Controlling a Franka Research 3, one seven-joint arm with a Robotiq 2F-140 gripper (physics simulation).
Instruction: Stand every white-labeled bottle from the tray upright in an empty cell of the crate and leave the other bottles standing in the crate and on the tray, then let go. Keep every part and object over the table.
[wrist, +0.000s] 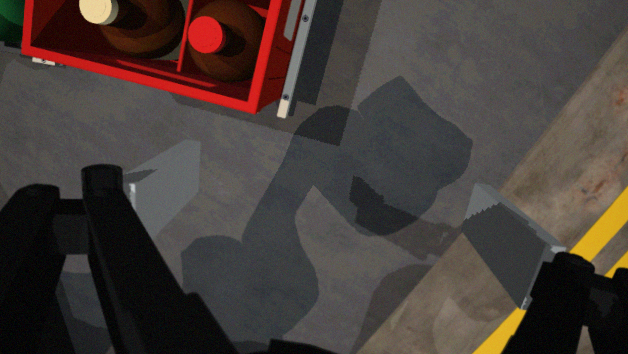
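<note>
The red crate (264, 65) shows in part at the upper left of the wrist view. A brown bottle with a cream cap (98, 9) stands in one cell, and a brown bottle with a red cap (206, 34) stands in the cell at the near right corner. Their labels cannot be seen from above. My gripper (334, 187) is wide open with nothing between its fingers. It hangs over the table, to the near side of the crate and apart from it. The tray cannot be made out, and no white label shows.
A grey metal rail (298, 55) runs along the crate's right side. A green rounded object (10, 22) is cut off at the left edge. The grey table top (240, 155) ends in a diagonal edge at the right; beyond lies brown floor with yellow lines (607, 222). Arm shadows cross the table.
</note>
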